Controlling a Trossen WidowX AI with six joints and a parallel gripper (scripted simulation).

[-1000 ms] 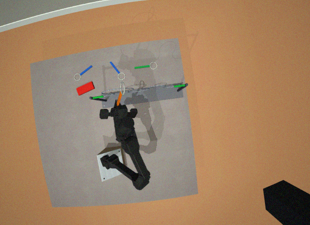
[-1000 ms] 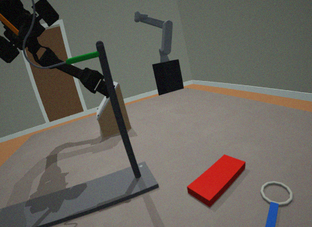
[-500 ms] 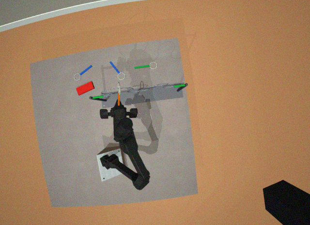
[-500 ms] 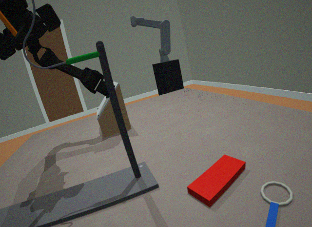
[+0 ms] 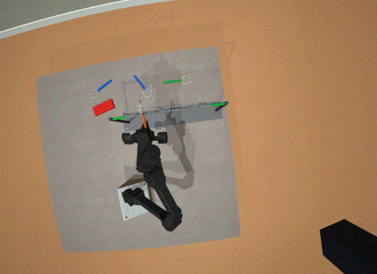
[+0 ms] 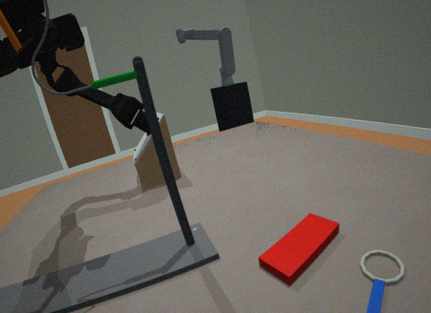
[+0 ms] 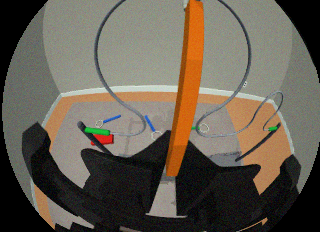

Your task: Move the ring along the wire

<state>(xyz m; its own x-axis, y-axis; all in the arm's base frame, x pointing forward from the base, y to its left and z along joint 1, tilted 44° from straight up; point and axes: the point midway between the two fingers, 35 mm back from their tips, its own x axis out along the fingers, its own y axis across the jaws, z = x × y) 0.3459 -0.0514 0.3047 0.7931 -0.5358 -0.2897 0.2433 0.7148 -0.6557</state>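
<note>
The ring with orange handle lies 9 cm above my gripper tip, 2 cm ahead of it and 1 cm to the right of it. From my gripper tip the other things lie so: green-handled ring: 39 cm below, 24 cm ahead, 21 cm to the right; then red block: 39 cm below, 32 cm to the left, 20 cm ahead.
</note>
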